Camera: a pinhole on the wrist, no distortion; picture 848 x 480 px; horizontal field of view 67.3 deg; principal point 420.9 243.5 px. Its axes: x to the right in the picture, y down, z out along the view. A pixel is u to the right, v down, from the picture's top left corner.
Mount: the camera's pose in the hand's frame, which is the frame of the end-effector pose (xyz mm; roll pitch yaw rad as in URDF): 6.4 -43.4 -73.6 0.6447 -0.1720 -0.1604
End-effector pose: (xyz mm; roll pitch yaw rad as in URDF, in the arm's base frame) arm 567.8 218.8 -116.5 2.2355 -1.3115 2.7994
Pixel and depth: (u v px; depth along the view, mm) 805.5 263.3 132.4
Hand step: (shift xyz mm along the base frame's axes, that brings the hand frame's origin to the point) -145.4 6.9 18.6
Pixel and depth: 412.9 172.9 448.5
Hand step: -362.0 115.3 -208.3
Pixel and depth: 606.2 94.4 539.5
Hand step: -539.3 132.5 -114.4
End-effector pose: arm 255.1 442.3 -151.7 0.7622 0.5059 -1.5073
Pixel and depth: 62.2 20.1 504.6
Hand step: -454.5 398.2 37.9
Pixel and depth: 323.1 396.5 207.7
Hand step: -166.9 51.0 36.1
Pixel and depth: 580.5 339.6 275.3
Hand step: -251.5 -29.0 0.7
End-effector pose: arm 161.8 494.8 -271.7 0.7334 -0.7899 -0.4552
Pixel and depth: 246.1 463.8 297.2
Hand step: -235.3 -136.6 -45.6
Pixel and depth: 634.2 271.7 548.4
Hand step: -236.4 -488.2 80.7
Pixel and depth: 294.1 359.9 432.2
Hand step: -318.8 -243.0 -68.6
